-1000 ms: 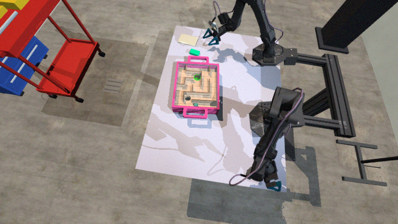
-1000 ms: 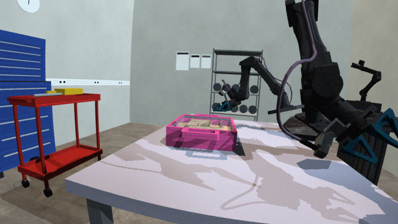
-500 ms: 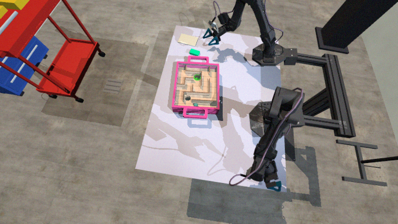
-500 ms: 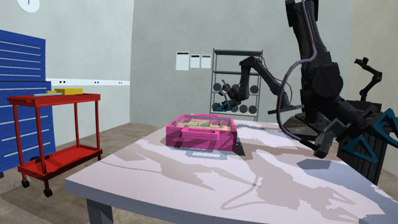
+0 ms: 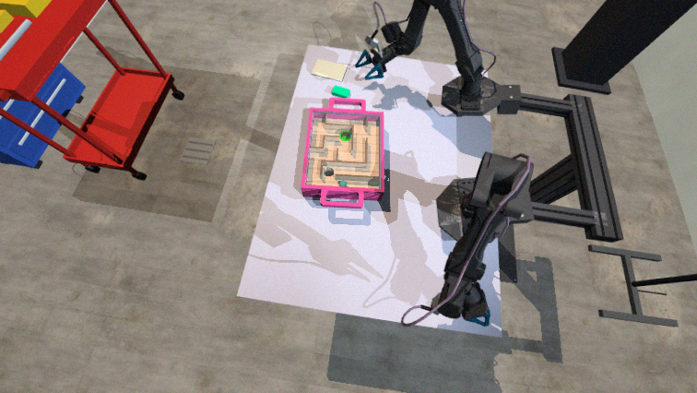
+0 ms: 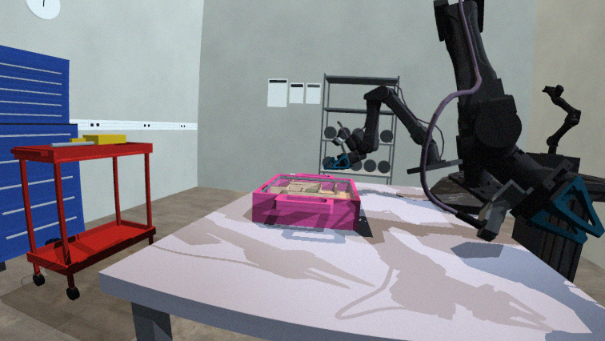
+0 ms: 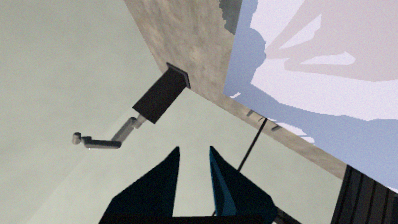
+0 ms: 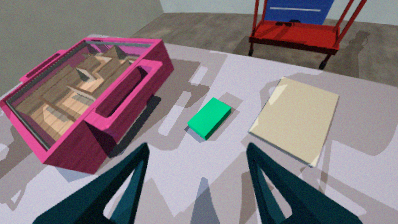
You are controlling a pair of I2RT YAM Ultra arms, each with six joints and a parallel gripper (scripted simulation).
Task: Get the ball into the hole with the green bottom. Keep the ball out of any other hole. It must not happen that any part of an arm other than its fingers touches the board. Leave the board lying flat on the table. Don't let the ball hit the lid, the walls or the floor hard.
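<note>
Right now the green block is 90 mm below my right hand, 80 mm ahead of it and 50 mm to the left of it. The rest, counted from my right hand: beige card: 160 mm ahead, 100 mm below, 80 mm to the right; then pink-framed maze board: 380 mm to the left, 60 mm below, 10 mm ahead.
</note>
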